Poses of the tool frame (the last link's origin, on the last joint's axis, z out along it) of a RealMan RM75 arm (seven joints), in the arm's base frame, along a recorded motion.
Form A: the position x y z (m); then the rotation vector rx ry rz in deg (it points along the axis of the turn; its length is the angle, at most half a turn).
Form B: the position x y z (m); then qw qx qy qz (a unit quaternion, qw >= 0). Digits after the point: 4 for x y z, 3 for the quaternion.
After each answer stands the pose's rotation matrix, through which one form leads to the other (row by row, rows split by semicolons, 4 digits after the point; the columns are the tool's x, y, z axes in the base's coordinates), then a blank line. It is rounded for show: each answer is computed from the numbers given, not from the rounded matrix.
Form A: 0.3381 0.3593 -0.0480 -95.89 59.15 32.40
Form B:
0.3381 0.3593 -0.0480 0.521 -0.698 0.431 0.236
0.5176 -0.8473 0.1191; -0.3558 -0.0865 0.9305; -0.7781 -0.5240 -0.3463

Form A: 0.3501 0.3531 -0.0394 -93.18 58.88 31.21
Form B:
0.3501 0.3531 -0.0394 0.541 -0.684 0.432 0.229
0.5210 -0.8396 0.1538; -0.3440 -0.0416 0.9380; -0.7812 -0.5416 -0.3105

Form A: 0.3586 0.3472 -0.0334 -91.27 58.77 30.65
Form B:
0.3586 0.3472 -0.0334 0.553 -0.674 0.434 0.226
0.5209 -0.8354 0.1753; -0.3344 -0.0108 0.9424; -0.7854 -0.5495 -0.2851

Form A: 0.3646 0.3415 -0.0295 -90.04 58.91 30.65
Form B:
0.3646 0.3415 -0.0295 0.560 -0.667 0.436 0.227
0.5164 -0.8359 0.1860; -0.3275 0.0079 0.9448; -0.7913 -0.5488 -0.2696

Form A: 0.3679 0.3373 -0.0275 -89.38 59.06 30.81
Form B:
0.3679 0.3373 -0.0275 0.563 -0.663 0.438 0.228
0.5122 -0.8375 0.1903; -0.3231 0.0174 0.9462; -0.7958 -0.5461 -0.2617

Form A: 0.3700 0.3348 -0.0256 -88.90 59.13 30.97
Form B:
0.3700 0.3348 -0.0256 0.565 -0.660 0.439 0.230
0.5093 -0.8387 0.1928; -0.3192 0.0239 0.9474; -0.7992 -0.5440 -0.2555

